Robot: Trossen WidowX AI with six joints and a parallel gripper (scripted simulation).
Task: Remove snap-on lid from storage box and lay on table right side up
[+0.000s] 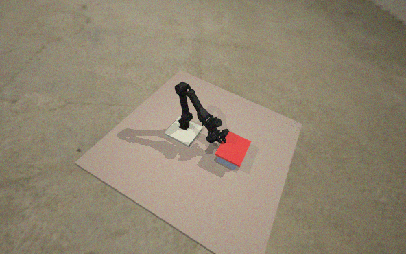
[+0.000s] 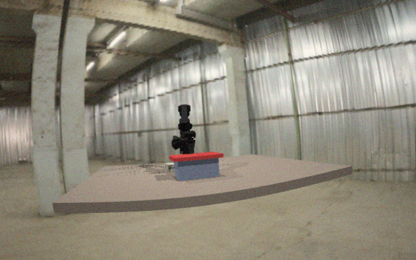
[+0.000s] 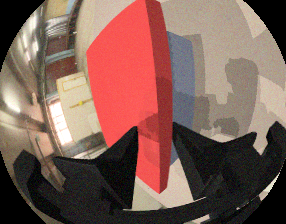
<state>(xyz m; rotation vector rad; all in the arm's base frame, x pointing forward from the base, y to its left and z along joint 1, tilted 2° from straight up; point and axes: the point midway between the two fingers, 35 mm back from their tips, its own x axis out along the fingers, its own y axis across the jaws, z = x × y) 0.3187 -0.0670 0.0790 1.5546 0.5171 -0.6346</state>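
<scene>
Right now my gripper tip is 8 cm short of the red lid, 1 cm to the left of it and 1 cm below it. From my gripper tip the other things lie so: blue storage box (8 cm ahead, 5 cm below, 1 cm to the right).
</scene>
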